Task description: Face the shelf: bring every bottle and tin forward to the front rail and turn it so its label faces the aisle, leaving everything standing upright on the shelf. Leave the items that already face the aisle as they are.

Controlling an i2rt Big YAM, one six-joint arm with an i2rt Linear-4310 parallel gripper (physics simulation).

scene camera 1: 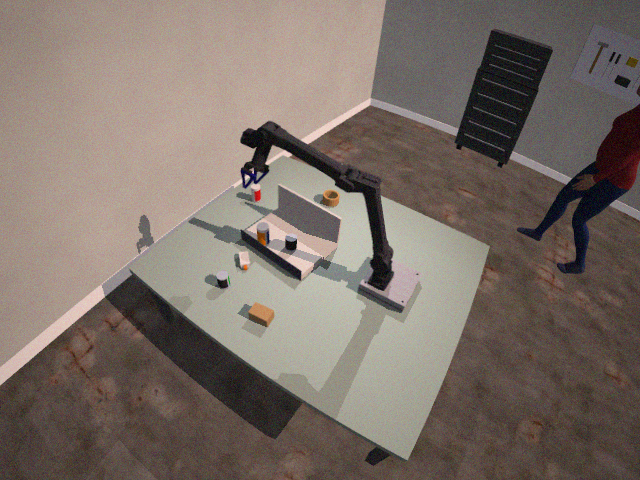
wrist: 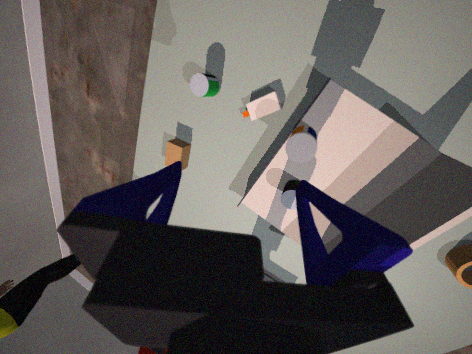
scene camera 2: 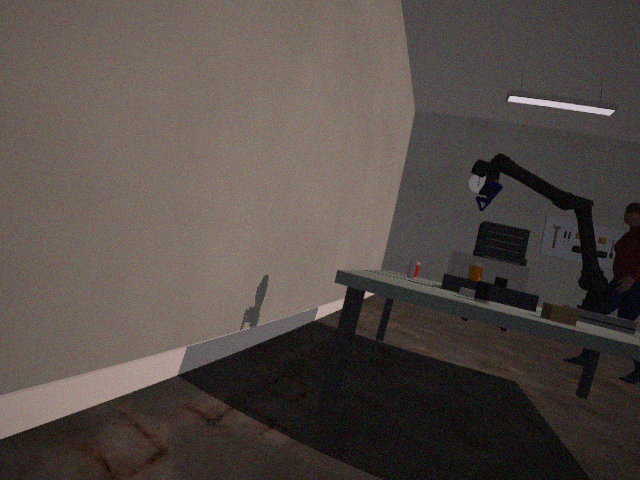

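Seen in the pictures: gripper, fingertip midpoint: (scene camera 1: 249, 185) (wrist: 241, 177) (scene camera 2: 485, 204); arm's base at its link origin: (scene camera 1: 380, 278) (scene camera 2: 591, 311).
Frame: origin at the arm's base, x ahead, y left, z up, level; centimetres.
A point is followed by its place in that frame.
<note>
The shelf (scene camera 1: 310, 214) @[y -11.1, x 46.2, z 6.8 cm] (scene camera 2: 511, 299) @[y 17.4, x 41.8, z -2.7 cm] (wrist: 350, 125) @[y 4.8, x 65.1, z -1.6 cm] stands on the table, with a dark front rail and a tall back panel. A tall grey-topped tin (scene camera 1: 263, 233) @[y 14.1, x 56.1, z 7.4 cm] (scene camera 2: 475, 272) @[y 15.1, x 58.5, z 4.9 cm] (wrist: 301, 144) @[y 12.5, x 58.8, z 9.3 cm] with orange and dark blue sides stands upright close behind the rail, its orange side visible from scene camera 2. A short black tin (scene camera 1: 291, 242) @[y 9.0, x 43.6, z 4.7 cm] (scene camera 2: 500, 282) @[y 9.6, x 46.0, z 3.2 cm] (wrist: 288, 197) @[y 8.0, x 45.3, z 5.4 cm] stands upright farther along; its label is not readable, and a finger partly covers it in the wrist view. My gripper (scene camera 1: 251, 183) @[y 16.7, x 60.2, z 34.6 cm] (scene camera 2: 481, 208) @[y 16.7, x 60.2, z 34.6 cm] (wrist: 241, 177) @[y 16.7, x 60.2, z 34.6 cm] is open and empty, high above the table beyond the shelf's end.
On the table are a red-and-white bottle (scene camera 1: 256, 193) @[y -13.6, x 84.2, z 1.2 cm] (scene camera 2: 416, 270) @[y -13.3, x 84.4, z -0.5 cm], a green-sided tin (scene camera 1: 222, 279) @[y 43.0, x 56.7, z 1.5 cm] (wrist: 204, 85) @[y 39.9, x 58.8, z 1.7 cm], a white orange-tipped container (scene camera 1: 244, 259) @[y 25.7, x 59.1, z -2.6 cm] (wrist: 263, 106) @[y 24.8, x 60.1, z -2.5 cm], a brown block (scene camera 1: 261, 314) @[y 45.9, x 32.5, z -0.4 cm] (scene camera 2: 559, 313) @[y 48.0, x 34.9, z -2.6 cm] (wrist: 178, 153) @[y 43.2, x 35.9, z -0.3 cm] and a wooden ring (scene camera 1: 331, 202) @[y -36.2, x 47.7, z -2.3 cm]. A person (scene camera 1: 617, 155) (scene camera 2: 626, 253) stands beyond it.
</note>
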